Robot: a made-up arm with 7 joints. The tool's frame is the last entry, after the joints.
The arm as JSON. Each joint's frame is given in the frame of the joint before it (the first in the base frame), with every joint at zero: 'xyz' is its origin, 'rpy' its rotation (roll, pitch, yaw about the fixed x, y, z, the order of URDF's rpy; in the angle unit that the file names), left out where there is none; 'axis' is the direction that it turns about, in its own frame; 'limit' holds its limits. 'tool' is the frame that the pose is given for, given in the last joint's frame.
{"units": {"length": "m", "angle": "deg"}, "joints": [
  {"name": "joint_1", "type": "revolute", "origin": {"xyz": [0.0, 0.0, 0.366]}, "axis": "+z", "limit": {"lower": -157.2, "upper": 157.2}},
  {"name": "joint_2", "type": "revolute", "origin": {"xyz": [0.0, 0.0, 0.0], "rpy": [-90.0, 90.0, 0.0]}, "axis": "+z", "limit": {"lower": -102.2, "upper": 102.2}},
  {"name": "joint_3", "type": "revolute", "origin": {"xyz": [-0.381, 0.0, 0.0], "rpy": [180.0, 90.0, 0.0]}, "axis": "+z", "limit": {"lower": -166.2, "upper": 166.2}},
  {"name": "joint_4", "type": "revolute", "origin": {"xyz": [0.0, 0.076, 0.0], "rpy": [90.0, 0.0, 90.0]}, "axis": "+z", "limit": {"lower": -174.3, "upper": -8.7}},
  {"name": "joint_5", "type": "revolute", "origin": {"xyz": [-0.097, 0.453, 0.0], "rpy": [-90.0, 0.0, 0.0]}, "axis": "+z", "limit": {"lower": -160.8, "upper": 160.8}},
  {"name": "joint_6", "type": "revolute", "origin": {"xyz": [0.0, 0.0, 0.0], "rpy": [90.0, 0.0, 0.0]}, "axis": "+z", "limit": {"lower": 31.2, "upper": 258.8}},
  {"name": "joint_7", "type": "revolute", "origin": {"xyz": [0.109, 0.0, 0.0], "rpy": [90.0, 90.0, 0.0]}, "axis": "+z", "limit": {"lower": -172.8, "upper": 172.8}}
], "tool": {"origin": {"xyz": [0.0, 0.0, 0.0], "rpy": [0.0, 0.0, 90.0]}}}
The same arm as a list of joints. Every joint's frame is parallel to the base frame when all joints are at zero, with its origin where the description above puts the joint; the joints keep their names.
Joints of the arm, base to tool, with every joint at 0 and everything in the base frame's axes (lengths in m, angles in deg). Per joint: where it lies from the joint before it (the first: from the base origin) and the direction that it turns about. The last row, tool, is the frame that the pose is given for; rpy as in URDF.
joint_1: offset 0 0 0.366 axis 0 0 1
joint_2: offset 0 0 0 axis 0 1 0
joint_3: offset 0 0 0.381 axis 0 0 1
joint_4: offset 0.076 0 0 axis 0 -1 0
joint_5: offset -0.097 0 0.453 axis 0 0 1
joint_6: offset 0 0 0 axis 0 -1 0
joint_7: offset 0.109 0 0 axis 0 0 -1
tool: offset 0 0 0 rpy 180 0 0
Joint limits (deg, base to tool): -157.2..157.2 -102.2..102.2 -166.2..166.2 -174.3..-8.7 -160.8..160.8 31.2..258.8 -172.8..172.8

